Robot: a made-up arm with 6 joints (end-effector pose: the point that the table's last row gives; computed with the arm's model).
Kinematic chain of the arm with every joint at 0, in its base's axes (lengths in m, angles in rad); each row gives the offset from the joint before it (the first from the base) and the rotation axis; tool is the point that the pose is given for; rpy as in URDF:
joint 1: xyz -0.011 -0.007 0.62 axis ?
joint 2: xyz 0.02 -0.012 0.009 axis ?
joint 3: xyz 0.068 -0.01 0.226 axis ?
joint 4: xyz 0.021 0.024 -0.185 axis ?
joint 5: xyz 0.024 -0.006 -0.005 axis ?
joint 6: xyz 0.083 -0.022 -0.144 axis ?
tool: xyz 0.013 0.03 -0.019 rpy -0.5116 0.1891 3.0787
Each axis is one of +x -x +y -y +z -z.
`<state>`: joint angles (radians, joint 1 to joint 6).
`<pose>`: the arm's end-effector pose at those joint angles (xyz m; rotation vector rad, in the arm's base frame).
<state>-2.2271 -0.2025 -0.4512 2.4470 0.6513 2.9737</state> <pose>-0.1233 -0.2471 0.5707 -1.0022 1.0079 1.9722</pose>
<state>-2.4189 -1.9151 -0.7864 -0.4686 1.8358 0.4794</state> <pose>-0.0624 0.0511 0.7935 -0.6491 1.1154 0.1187</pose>
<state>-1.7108 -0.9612 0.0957 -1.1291 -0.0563 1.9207</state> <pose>0.0640 -0.2393 0.6856 -1.3851 0.3839 0.6228</pose>
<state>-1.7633 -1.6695 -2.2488 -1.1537 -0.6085 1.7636</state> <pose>0.2542 0.4504 0.7571 1.0967 -0.9959 -0.2865</pose>
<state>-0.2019 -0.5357 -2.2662 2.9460 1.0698 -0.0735</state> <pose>-0.0169 0.0080 1.2199 0.2908 2.4852 0.4296</pose>
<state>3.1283 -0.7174 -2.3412 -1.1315 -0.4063 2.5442</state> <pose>0.1867 -0.1402 1.1597 1.8894 -1.9592 -0.8140</pose>
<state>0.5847 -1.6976 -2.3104 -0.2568 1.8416 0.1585</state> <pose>-0.2493 -0.2116 0.9272 2.4354 1.1613 -0.8848</pose>
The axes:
joint 1: +z
joint 2: +y
joint 3: +y
joint 4: -z
joint 5: +y
joint 6: -z

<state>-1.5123 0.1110 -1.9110 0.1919 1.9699 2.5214</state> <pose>-0.0166 -0.3583 0.7490 -0.1491 0.3164 -0.8063</pose>
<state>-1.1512 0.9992 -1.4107 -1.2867 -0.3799 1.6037</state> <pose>0.3378 -0.3676 0.4651 -1.2343 -0.4337 1.5686</pose>
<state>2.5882 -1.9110 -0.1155 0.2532 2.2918 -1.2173</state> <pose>0.0166 -0.0608 0.5716 -0.9023 -0.0192 0.7406</pose>
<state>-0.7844 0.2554 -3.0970 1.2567 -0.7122 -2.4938</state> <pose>0.0029 -0.2681 1.1053 -1.5784 2.3475 0.7670</pose>
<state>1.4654 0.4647 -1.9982 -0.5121 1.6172 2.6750</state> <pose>0.1561 0.4242 0.7169 -1.0915 -0.5536 1.7452</pose>
